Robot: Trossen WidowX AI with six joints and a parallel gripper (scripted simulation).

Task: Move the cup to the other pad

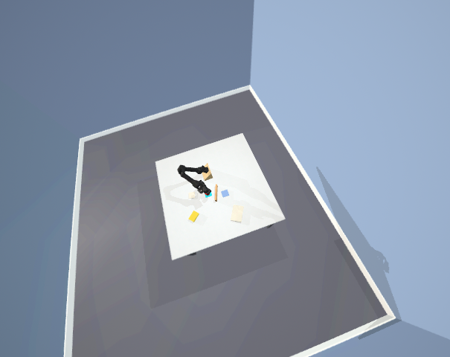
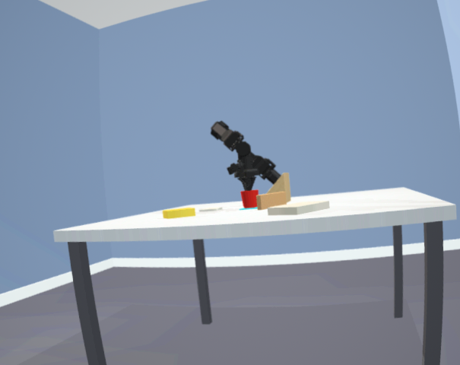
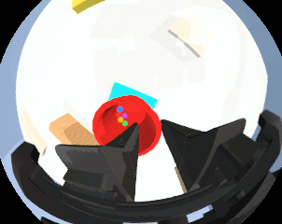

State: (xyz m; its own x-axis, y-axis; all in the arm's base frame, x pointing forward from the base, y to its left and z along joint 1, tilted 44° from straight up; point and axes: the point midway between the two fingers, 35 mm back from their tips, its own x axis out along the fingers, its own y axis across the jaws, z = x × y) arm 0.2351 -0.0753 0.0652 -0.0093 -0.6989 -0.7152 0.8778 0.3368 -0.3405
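The cyan pad lies 7 cm below my gripper tip, 3 cm ahead of it and 1 cm to the left of it. From my gripper tip the other things lie so: yellow block 24 cm ahead, 22 cm to the right, 5 cm below; then thin wooden bar 11 cm to the left, 7 cm ahead, 4 cm below.
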